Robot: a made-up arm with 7 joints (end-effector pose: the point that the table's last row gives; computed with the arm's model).
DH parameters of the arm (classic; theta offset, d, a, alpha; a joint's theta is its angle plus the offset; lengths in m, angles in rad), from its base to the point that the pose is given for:
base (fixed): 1.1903 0 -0.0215 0
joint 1: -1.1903 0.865 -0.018 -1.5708
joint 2: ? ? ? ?
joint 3: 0 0.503 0.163 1.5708
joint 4: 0 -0.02 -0.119 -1.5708
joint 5: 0 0.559 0.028 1.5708
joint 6: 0 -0.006 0.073 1.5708
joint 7: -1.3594 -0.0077 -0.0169 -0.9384
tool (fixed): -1.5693 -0.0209 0 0
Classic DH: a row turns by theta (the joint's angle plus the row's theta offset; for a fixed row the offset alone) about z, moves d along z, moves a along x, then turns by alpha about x.
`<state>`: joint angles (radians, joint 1 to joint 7).
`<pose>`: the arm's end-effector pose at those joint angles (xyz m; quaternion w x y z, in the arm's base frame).
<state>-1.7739 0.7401 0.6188 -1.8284 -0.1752 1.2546 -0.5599</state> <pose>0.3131 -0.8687 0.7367 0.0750 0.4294 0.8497 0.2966</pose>
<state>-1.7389 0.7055 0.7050 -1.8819 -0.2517 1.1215 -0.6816</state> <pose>0.3975 -0.8103 0.7599 0.0273 0.3169 0.8761 0.3622</pose>
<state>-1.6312 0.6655 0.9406 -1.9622 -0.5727 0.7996 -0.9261</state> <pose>0.5866 -0.6371 0.8209 0.1598 -0.0399 -0.8968 -0.4107</pose>
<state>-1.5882 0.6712 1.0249 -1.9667 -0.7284 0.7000 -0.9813</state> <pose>0.6433 -0.5771 0.8459 0.2296 0.0428 -0.8969 -0.3756</pose>
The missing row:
joint 2: 0 0.027 0.021 1.5708
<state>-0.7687 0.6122 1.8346 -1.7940 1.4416 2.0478 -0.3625</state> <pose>0.6060 0.4628 1.3586 0.0148 -0.2281 -0.6128 -0.7565</pose>
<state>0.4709 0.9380 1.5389 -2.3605 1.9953 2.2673 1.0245</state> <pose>-0.1863 0.6646 0.9304 0.5173 -0.2006 -0.6869 0.4693</pose>
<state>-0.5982 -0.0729 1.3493 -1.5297 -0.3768 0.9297 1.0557</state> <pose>0.5238 0.5671 1.4768 0.4248 0.1195 0.7758 -0.4510</pose>
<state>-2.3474 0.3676 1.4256 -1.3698 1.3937 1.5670 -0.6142</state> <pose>0.3064 -0.8073 1.5057 0.7492 0.3720 0.3196 0.4452</pose>
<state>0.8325 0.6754 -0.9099 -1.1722 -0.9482 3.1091 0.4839</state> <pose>0.8732 0.3080 1.2464 0.8717 -0.3579 0.3150 -0.1136</pose>
